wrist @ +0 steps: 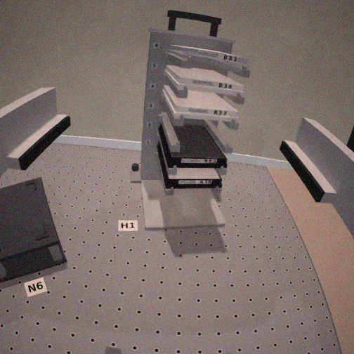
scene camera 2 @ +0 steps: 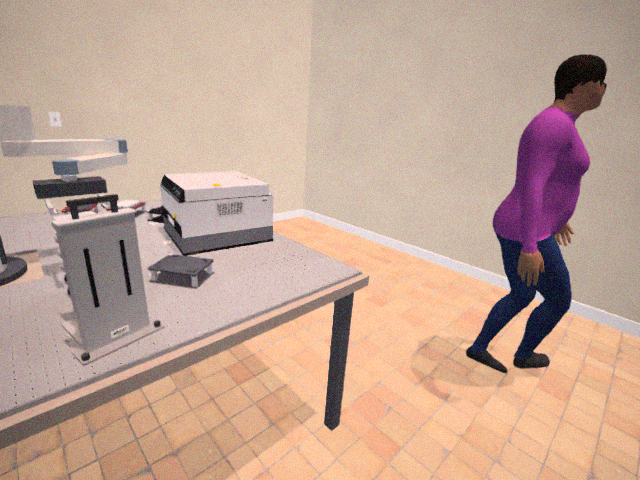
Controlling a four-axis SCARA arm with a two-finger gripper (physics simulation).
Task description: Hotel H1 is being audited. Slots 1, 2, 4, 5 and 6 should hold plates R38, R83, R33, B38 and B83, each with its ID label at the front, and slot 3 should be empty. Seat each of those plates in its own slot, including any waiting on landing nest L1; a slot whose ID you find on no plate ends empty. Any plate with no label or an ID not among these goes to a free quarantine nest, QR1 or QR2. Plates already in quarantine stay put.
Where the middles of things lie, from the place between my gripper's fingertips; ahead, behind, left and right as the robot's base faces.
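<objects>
The instrument (scene camera 2: 198, 218) is 140 mm below my hand and 230 mm to the left of it, and it lies 510 mm ahead of my hand.
</objects>
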